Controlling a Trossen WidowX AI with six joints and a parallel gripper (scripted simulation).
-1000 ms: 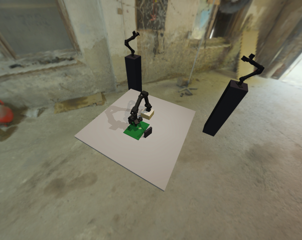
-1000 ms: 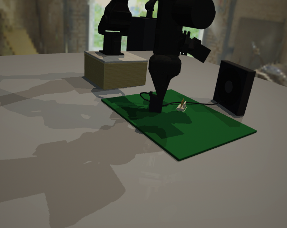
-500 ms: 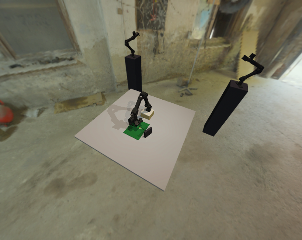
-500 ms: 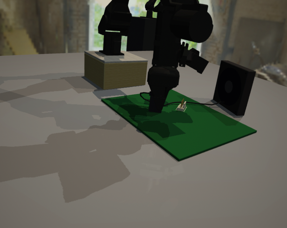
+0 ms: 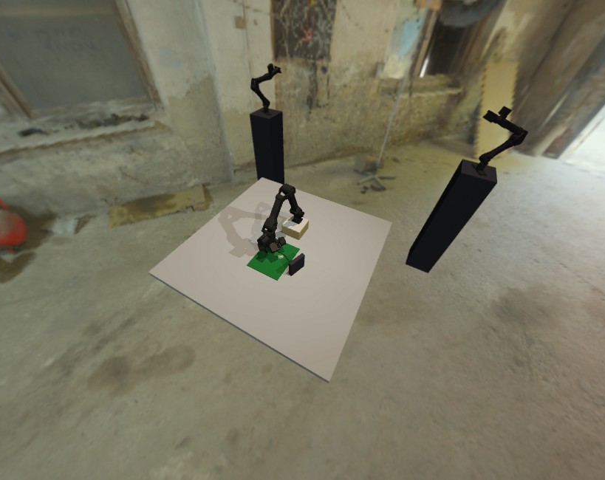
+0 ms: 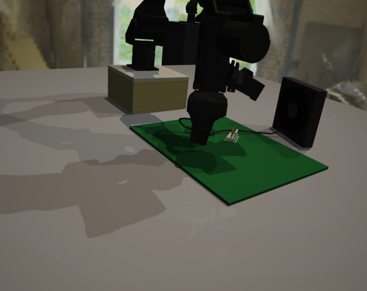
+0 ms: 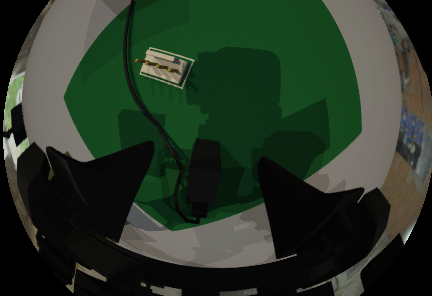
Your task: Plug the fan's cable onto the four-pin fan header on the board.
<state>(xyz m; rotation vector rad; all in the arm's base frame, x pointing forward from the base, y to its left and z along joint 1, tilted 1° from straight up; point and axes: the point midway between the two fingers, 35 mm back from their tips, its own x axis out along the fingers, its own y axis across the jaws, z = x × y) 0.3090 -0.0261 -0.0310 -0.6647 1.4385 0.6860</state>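
Now: gripper tip 30 mm short of the green board, 30 mm to the right of it and 30 mm above it. From my gripper tip the other things lie so: four-pin header: 10 mm ahead, 70 mm to the left, 20 mm below; then black fan plug: 10 mm behind, 10 mm to the right, 10 mm above; then black fan: 40 mm ahead, 210 mm to the left, 40 mm above.
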